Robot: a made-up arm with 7 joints.
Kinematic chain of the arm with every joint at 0, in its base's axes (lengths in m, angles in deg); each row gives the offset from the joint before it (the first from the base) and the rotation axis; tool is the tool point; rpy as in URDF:
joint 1: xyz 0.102 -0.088 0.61 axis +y
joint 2: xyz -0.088 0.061 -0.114 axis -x
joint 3: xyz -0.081 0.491 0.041 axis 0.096 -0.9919 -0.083
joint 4: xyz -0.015 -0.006 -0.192 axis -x
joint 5: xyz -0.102 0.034 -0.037 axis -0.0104 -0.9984 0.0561
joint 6: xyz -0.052 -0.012 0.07 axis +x
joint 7: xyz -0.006 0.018 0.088 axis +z
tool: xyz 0.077 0.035 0.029 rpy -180 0 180
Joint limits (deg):
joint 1: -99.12..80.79
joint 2: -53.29..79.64
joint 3: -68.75..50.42
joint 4: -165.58..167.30
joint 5: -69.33..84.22
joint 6: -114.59..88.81
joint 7: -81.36..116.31
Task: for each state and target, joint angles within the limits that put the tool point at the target. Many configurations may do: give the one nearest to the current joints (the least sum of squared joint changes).
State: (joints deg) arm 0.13 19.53 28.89 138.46 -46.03 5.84 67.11
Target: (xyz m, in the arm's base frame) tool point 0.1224 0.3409 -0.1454
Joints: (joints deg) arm -16.66 33.33 16.47 112.92 -18.33 20.40 84.54
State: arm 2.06 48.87 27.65 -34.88 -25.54 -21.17 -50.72
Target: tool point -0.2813 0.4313 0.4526
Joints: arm 35.79 25.04 20.28 -19.76 -8.89 -33.95 -45.59
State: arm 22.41 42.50 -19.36 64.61 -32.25 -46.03 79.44
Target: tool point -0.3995 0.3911 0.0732
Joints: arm 12.38 30.91 -15.42 61.94 -35.40 -43.21 78.23
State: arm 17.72 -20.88 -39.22 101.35 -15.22 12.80 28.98
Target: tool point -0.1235 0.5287 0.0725
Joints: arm -15.99 12.28 -22.52 100.70 -14.01 12.51 34.28
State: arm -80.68 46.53 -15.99 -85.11 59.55 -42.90 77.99
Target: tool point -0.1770 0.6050 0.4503
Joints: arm -35.12 7.91 -67.07 -81.14 75.49 -43.92 87.98
